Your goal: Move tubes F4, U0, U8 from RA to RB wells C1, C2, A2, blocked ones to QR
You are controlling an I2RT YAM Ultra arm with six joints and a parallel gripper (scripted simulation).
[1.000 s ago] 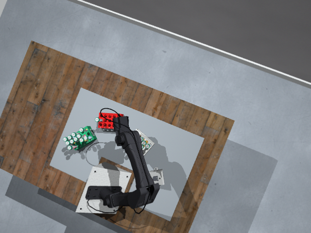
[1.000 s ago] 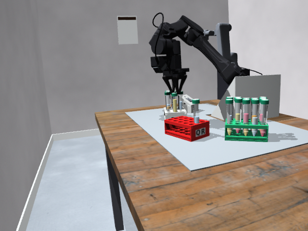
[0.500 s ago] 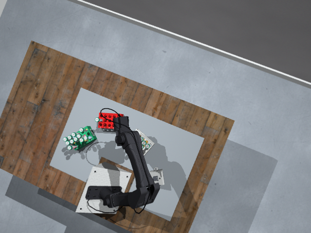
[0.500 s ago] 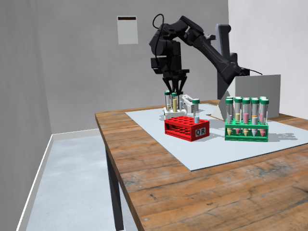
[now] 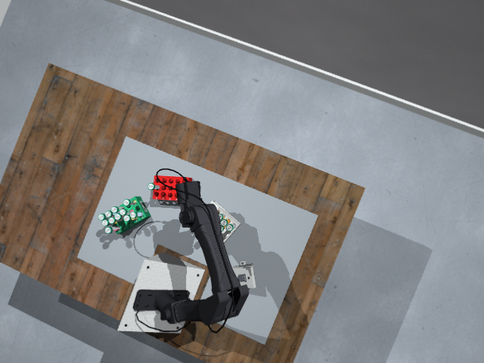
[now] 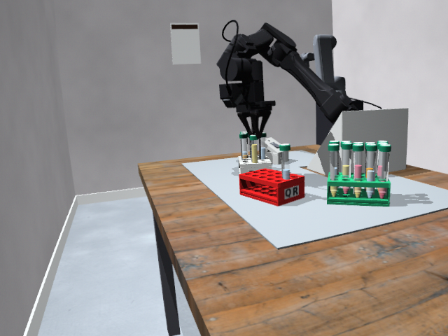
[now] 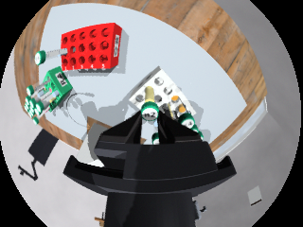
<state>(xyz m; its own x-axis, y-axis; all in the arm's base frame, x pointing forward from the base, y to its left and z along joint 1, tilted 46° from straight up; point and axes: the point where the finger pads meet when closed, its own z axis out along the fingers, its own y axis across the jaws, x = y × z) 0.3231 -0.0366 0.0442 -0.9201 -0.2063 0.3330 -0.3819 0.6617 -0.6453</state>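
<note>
Now: the tube with yellow filling 6 cm below my hand and 1 cm ahead of it. Also, from my hand: red rack QR (16 cm to the left, 10 cm below, 5 cm ahead); then tube (20 cm to the left, 6 cm below, 4 cm ahead); then white rack RB (10 cm below, 4 cm to the right, 2 cm behind).
</note>
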